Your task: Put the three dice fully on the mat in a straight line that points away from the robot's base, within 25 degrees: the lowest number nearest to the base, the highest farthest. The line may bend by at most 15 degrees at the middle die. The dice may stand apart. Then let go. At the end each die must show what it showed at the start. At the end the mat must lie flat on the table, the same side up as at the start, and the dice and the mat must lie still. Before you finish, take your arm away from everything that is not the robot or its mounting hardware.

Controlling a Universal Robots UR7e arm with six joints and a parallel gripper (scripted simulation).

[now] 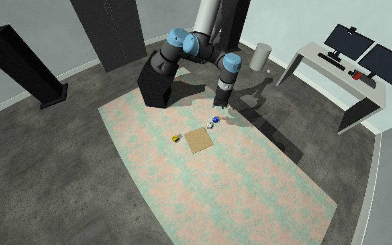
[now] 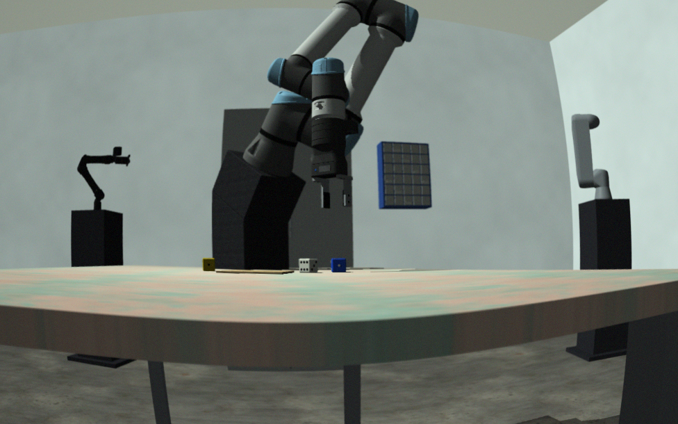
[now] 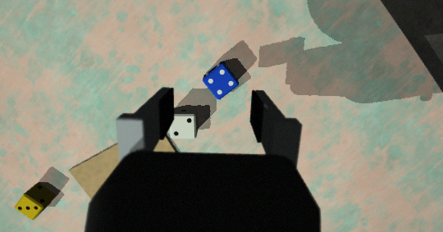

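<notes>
The white die lies 14 cm below my hand, 6 cm to the right of it and 3 cm ahead of it. The rest, counted from my hand: yellow die (29 cm to the right, 14 cm below, 2 cm ahead); then blue die (14 cm below, 1 cm ahead); then tan mat (17 cm to the right, 16 cm below, 8 cm ahead).
</notes>
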